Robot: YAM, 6 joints.
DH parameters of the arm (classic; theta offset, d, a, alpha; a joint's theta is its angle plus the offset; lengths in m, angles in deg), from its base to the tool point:
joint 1: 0 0.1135 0.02 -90
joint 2: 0 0 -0.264 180
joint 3: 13.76 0 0.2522 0
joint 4: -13.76 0 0.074 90
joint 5: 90 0 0 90
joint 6: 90 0.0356 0 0
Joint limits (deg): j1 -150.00..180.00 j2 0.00..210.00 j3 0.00..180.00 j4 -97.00..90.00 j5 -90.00..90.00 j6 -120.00..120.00
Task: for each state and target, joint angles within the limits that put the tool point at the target. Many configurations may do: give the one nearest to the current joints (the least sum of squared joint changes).
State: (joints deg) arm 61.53 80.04 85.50 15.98 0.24 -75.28
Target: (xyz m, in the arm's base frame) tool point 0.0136 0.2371 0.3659
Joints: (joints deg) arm 86.15 57.54 51.73 3.08 -3.80 -75.28
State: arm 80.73 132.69 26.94 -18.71 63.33 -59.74
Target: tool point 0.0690 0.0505 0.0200
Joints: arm 59.16 125.38 14.70 -26.83 69.55 -59.74
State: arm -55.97 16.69 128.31 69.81 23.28 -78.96
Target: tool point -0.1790 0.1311 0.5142
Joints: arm -40.85 19.02 76.57 76.12 30.21 -78.96
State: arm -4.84 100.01 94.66 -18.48 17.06 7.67
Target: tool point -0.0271 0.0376 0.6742
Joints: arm -43.98 55.15 124.50 -9.77 -13.38 7.67
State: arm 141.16 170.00 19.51 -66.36 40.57 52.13
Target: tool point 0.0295 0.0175 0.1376
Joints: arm 159.53 195.23 0.00 -47.87 48.62 52.13
